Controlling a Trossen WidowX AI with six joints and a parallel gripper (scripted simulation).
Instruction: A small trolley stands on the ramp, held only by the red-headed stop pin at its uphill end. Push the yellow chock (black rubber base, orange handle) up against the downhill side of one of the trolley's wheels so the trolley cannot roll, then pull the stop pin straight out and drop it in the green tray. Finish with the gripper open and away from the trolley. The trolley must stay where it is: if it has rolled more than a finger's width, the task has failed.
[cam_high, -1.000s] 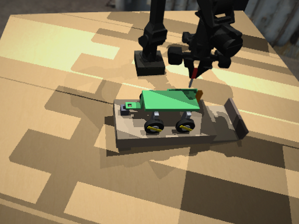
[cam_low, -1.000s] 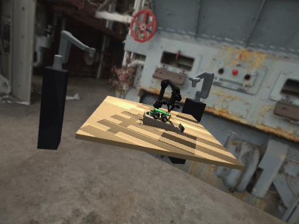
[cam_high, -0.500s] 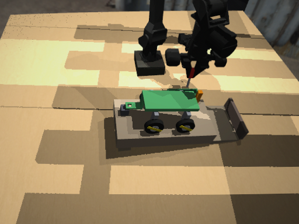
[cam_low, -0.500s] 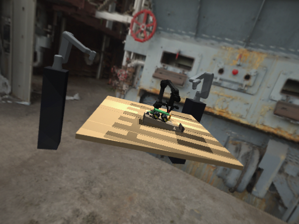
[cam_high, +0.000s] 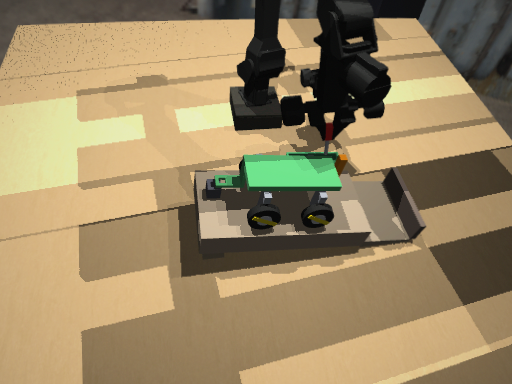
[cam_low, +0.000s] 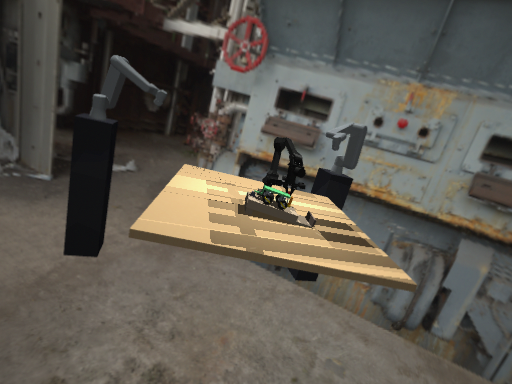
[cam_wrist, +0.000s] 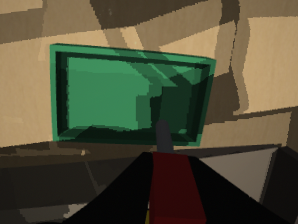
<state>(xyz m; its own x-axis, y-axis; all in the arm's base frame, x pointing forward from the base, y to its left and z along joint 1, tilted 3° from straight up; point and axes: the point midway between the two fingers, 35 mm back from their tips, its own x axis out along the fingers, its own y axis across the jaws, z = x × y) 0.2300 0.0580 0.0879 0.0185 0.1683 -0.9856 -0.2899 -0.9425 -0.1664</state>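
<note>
Right now the green tray is 110 mm below my gripper tip, 10 mm to the right of it and 10 mm behind it. Also, from my gripper tip: green-decked trolley 140 mm to the right, 100 mm ahead, 10 mm above; yellow chock 70 mm ahead, 40 mm to the right, 20 mm below; red-headed stop pin right at my gripper tip.
</note>
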